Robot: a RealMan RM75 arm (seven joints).
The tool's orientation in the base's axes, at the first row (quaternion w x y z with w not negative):
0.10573 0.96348 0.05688 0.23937
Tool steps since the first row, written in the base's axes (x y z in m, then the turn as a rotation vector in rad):
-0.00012 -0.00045 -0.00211 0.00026 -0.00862 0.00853
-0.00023 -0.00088 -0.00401 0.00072 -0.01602 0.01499
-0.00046 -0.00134 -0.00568 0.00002 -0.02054 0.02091
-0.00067 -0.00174 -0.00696 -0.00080 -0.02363 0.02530
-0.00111 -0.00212 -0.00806 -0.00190 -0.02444 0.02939
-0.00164 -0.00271 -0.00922 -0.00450 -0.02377 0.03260
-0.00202 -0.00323 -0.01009 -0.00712 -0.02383 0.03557
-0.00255 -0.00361 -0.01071 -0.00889 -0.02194 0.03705
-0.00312 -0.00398 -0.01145 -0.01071 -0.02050 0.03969
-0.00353 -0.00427 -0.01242 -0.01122 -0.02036 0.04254
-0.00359 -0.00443 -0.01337 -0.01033 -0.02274 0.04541
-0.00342 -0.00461 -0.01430 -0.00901 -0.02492 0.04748
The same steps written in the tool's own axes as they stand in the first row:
-0.00113 -0.00006 0.00184 0.00268 0.01036 -0.00572
-0.00214 -0.00009 0.00351 0.00480 0.01906 -0.00977
-0.00317 -0.00004 0.00492 0.00612 0.02478 -0.01441
-0.00399 0.00004 0.00600 0.00688 0.02875 -0.01804
-0.00494 0.00013 0.00681 0.00762 0.03041 -0.02195
-0.00602 0.00041 0.00766 0.00688 0.03035 -0.02607
-0.00683 0.00069 0.00832 0.00590 0.03094 -0.02986
-0.00763 0.00088 0.00867 0.00531 0.02934 -0.03231
-0.00852 0.00104 0.00911 0.00513 0.02844 -0.03570
-0.00937 0.00107 0.00980 0.00599 0.02894 -0.03843
-0.00987 0.00100 0.01062 0.00768 0.03196 -0.04007
-0.01017 0.00097 0.01154 0.00942 0.03464 -0.04084

